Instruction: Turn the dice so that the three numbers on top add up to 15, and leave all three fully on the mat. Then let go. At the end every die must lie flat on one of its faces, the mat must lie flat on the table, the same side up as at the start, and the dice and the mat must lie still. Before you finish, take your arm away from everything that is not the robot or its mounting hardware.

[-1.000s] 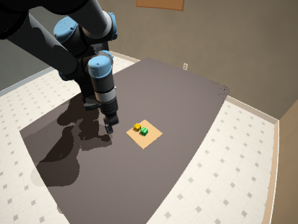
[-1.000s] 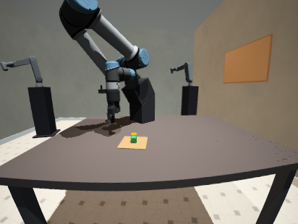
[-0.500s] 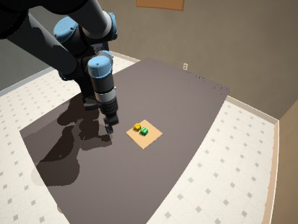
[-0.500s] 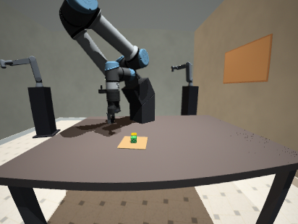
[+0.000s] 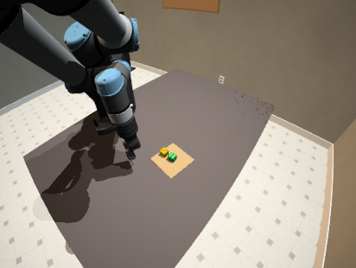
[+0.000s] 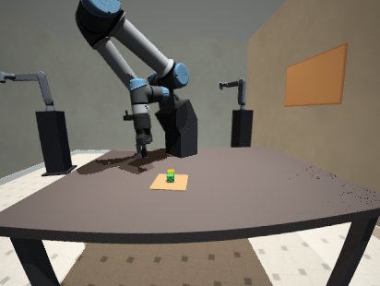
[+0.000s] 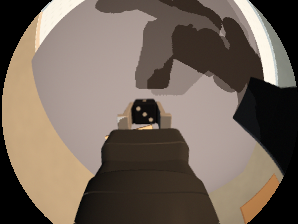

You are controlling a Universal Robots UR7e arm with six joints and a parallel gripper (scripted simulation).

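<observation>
Right now the black die is right at my hand. Also, from my hand: yellow die (12 cm to the left, 9 cm ahead, 8 cm below); then green die (13 cm ahead, 11 cm to the left, 8 cm below); then tan mat (13 cm ahead, 11 cm to the left, 10 cm below).
</observation>
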